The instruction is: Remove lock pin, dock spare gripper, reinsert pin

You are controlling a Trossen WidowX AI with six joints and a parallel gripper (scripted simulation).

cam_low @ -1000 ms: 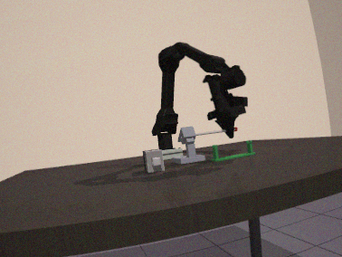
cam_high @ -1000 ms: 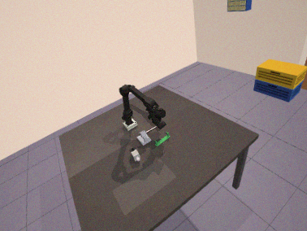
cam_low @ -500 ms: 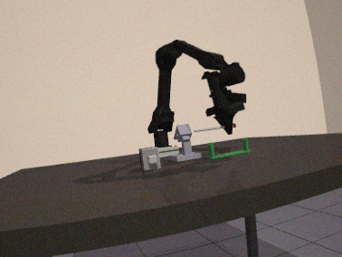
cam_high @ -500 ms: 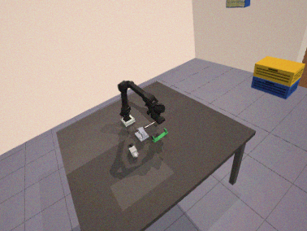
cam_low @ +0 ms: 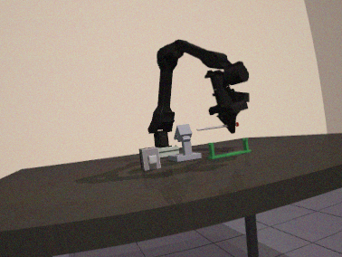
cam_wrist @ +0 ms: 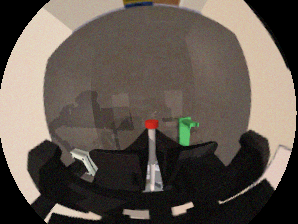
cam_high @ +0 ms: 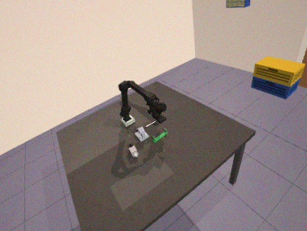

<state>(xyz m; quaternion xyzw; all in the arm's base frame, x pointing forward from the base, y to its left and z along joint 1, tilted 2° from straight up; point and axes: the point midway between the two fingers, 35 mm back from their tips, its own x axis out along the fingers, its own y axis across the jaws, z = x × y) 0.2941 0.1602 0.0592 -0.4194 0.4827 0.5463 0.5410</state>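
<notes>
Now: gripper tip 90 mm short of the green rack, 70 mm to the left of it and 40 mm above it. Also, from my gripper tip: grey mount (170 mm to the right, 20 mm behind, 10 mm below); spare gripper (320 mm to the right, 80 mm ahead, 30 mm below).
</notes>
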